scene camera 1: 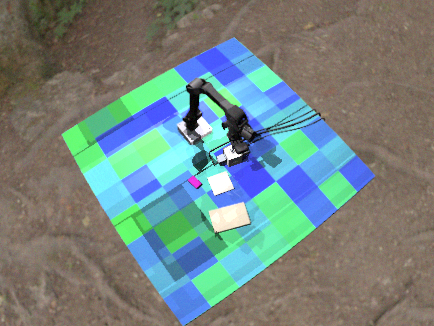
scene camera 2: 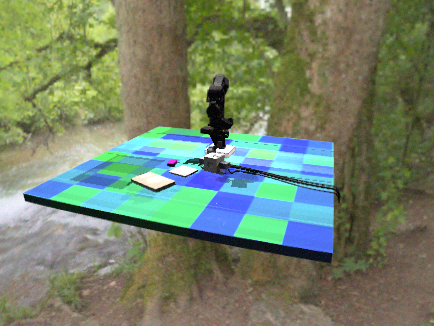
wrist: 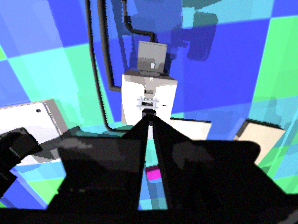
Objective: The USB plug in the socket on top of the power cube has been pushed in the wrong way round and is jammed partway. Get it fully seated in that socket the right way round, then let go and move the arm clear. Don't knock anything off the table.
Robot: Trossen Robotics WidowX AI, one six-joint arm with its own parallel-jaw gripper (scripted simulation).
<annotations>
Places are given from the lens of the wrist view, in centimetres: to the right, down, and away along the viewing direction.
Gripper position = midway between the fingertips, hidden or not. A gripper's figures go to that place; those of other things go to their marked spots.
my gripper (wrist: 150, 120): 0, 1, 12
tan board (wrist: 267, 135): 31, 6, 29
</annotations>
